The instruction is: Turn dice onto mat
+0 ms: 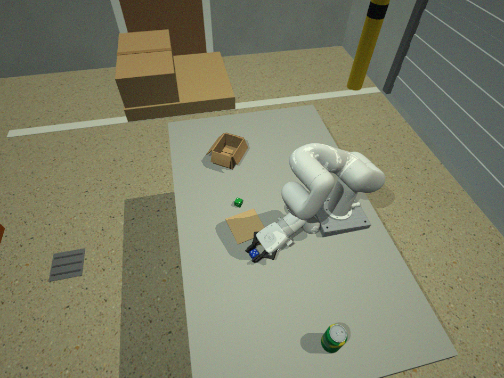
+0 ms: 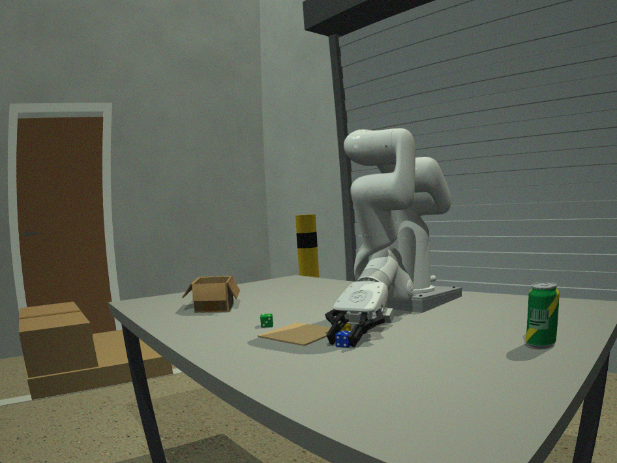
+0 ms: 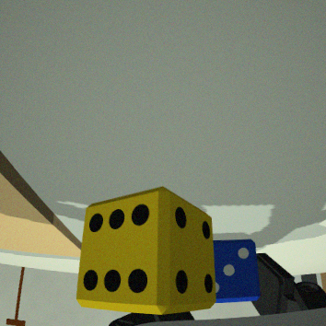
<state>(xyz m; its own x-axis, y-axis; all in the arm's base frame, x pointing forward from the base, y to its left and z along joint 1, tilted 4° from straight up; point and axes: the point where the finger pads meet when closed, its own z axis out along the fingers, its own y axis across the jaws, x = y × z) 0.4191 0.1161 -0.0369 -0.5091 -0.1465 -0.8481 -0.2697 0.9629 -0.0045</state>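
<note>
Now: the blue die 10 mm below my hand. The rest, counted from my hand: green die (270 mm to the right, 10 mm below); then yellow die (50 mm behind, 50 mm to the right, 10 mm below); then cardboard mat (10 mm behind, 150 mm to the right, 20 mm below).
</note>
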